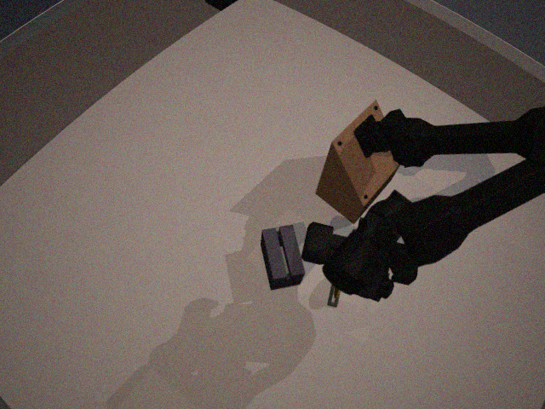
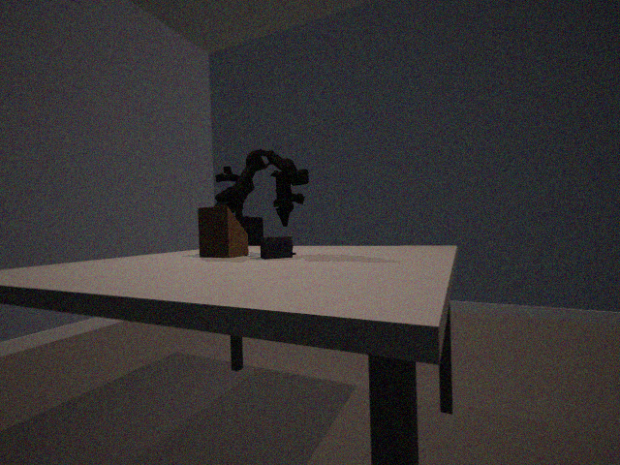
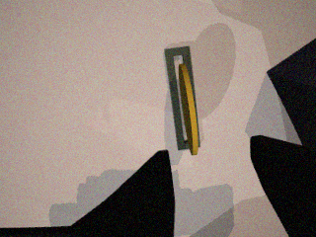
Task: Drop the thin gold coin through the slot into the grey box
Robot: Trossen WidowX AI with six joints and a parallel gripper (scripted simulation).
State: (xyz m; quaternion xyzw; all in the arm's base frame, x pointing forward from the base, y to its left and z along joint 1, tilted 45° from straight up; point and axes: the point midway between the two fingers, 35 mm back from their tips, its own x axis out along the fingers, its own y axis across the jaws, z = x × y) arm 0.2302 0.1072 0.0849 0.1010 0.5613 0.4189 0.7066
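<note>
The gold coin is 80 mm below my gripper tip.
</note>
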